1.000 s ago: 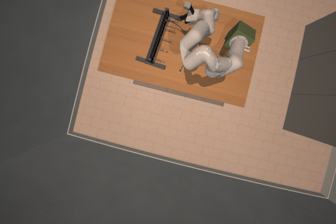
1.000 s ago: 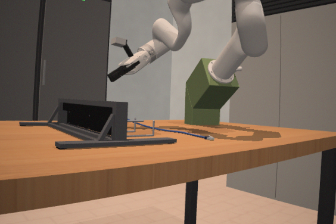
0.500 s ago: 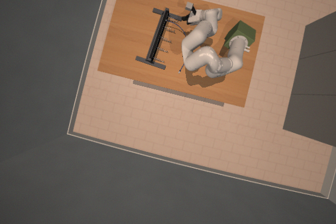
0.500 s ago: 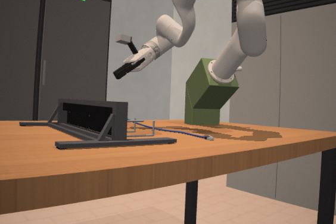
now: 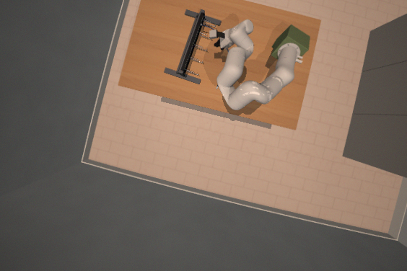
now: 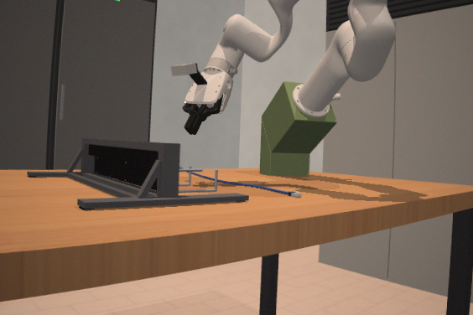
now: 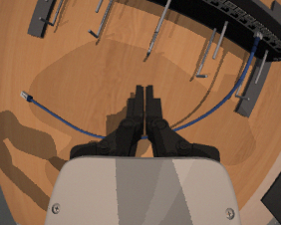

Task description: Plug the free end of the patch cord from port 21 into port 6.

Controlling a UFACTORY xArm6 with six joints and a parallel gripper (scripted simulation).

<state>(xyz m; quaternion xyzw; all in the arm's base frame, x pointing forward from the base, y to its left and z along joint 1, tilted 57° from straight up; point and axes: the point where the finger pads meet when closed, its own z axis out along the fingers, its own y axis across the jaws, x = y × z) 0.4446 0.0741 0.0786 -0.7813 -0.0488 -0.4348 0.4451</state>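
Right now my hand is 250 mm to the right of the plug, 140 mm above it and 130 mm past it.
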